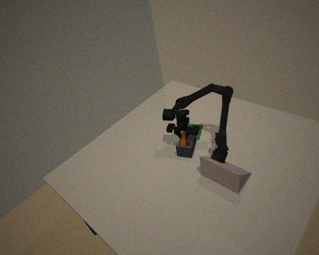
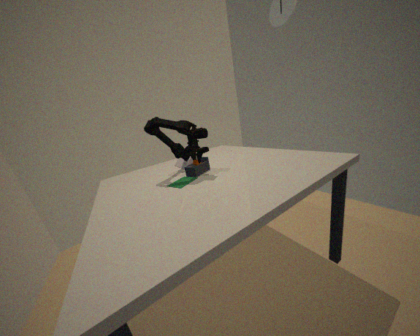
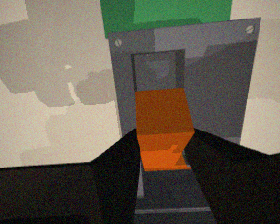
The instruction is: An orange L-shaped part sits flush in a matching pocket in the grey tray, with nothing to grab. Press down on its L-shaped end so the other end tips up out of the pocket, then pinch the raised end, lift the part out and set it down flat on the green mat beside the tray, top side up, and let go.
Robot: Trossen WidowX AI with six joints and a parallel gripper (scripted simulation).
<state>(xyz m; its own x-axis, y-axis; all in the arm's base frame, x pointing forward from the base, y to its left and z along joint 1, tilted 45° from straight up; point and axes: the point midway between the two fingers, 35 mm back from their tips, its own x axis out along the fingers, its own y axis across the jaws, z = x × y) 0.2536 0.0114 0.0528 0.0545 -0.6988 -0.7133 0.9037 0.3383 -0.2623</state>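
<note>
Now: gripper tip 140 mm to the left of the green mat, 80 mm above it and 50 mm short of it. From my gripper tip the other things lie so: orange L-shaped part 30 mm below, 30 mm behind, 20 mm to the left.
</note>
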